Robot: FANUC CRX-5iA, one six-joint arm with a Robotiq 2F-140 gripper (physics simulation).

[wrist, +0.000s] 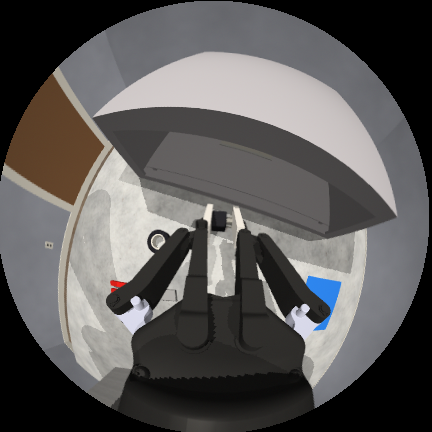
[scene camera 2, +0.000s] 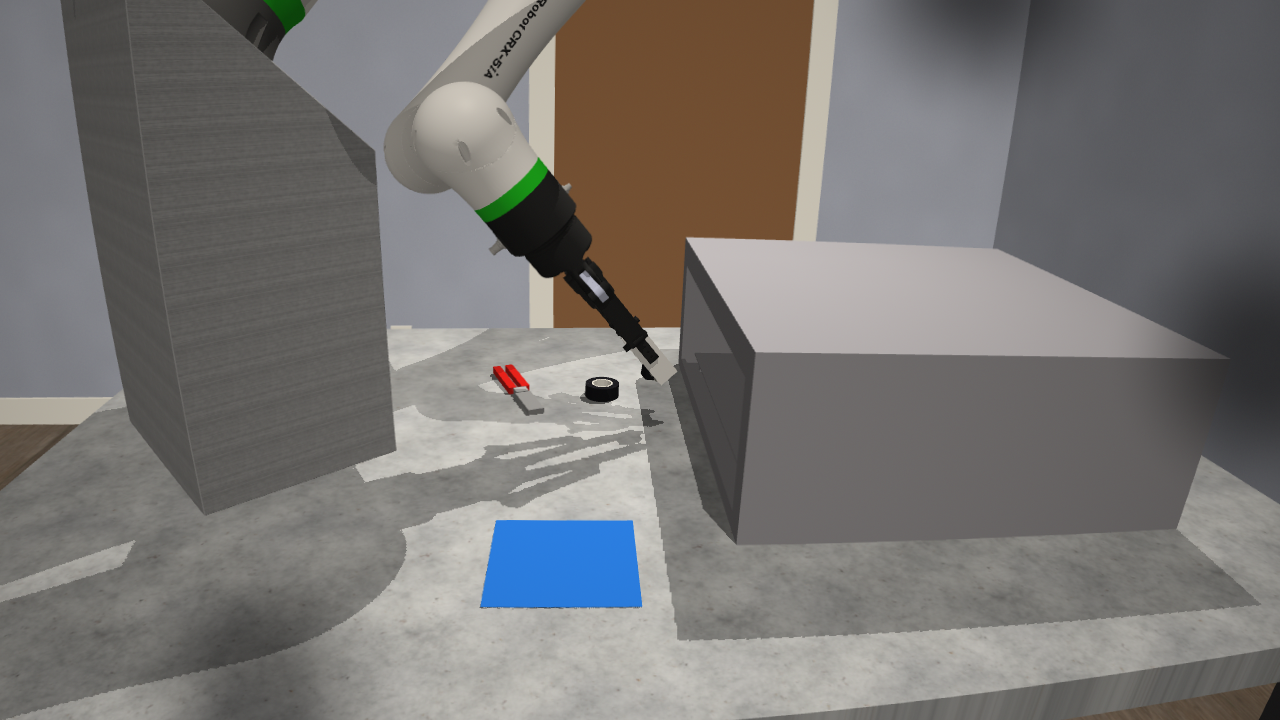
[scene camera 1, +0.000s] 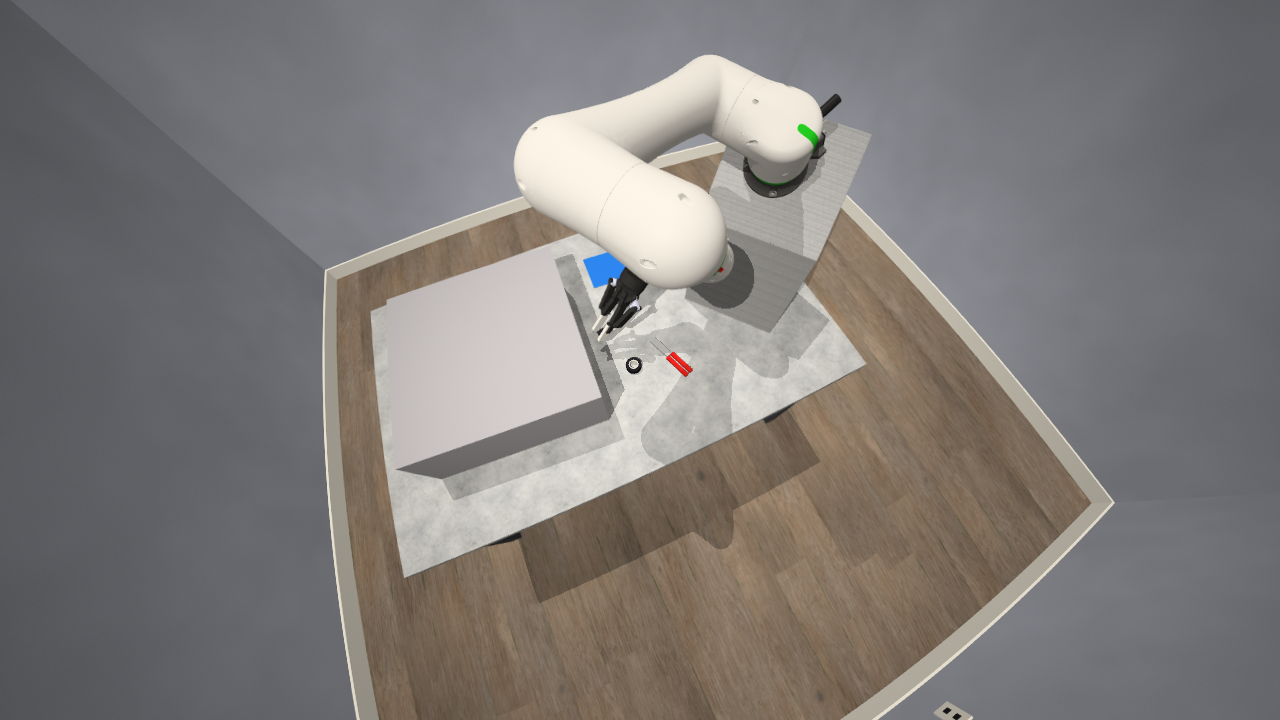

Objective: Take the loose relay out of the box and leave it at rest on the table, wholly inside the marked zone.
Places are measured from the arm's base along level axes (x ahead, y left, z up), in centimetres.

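Pixels of known places: gripper, between the fingertips: [wrist: 221, 213] [scene camera 2: 663, 372] [scene camera 1: 597, 335]; arm's base, origin of its link: [scene camera 2: 203, 42].
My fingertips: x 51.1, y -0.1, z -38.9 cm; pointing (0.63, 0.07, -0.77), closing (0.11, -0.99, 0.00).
Note:
For each thing: its top centre in the pictures, then the offset to it from my fingertips. "spot": a spot on its surface instead.
- relay, centre of its top: [wrist: 221, 219] dx -1.3, dy -0.1, dz +1.6 cm
- grey box, centre of its top: [scene camera 2: 912, 285] [wrist: 273, 71] [scene camera 1: 479, 342] dx +29.8, dy -6.2, dz +12.7 cm
- blue rectangle, a spot on its surface: [scene camera 2: 562, 564] [scene camera 1: 606, 266] spot: dx -16.1, dy -28.7, dz -7.5 cm
- black tape roll, centre of its top: [scene camera 2: 602, 383] [wrist: 157, 241] [scene camera 1: 633, 364] dx -6.0, dy +11.1, dz -5.7 cm
- Red-handled pliers, centre of its top: [scene camera 2: 518, 384] [wrist: 138, 291] [scene camera 1: 670, 355] dx -17.6, dy +13.6, dz -6.4 cm
My gripper [scene camera 1: 601, 332] [scene camera 2: 660, 371] [wrist: 221, 213] is shut on the relay and holds it above the table, just outside the box's open front. The relay [wrist: 219, 221] is a small black block with metal pins that point to the right finger in the wrist view. In scene camera 2 a dark bit of the relay [scene camera 2: 647, 372] shows beside the fingertips. The grey box [scene camera 1: 492, 358] [scene camera 2: 948, 447] [wrist: 240, 85] has its open side towards the gripper. The marked zone, a blue rectangle [scene camera 1: 599, 269] [scene camera 2: 562, 564] [wrist: 331, 295], lies flat on the table, partly hidden by the arm in scene camera 1.
A black tape roll [scene camera 1: 633, 365] [scene camera 2: 601, 390] [wrist: 152, 242] lies on the table near the gripper. Red-handled pliers [scene camera 1: 679, 363] [scene camera 2: 511, 378] [wrist: 118, 284] lie beyond it. The grey robot pedestal [scene camera 1: 769, 268] [scene camera 2: 259, 295] stands on the opposite side from the box.

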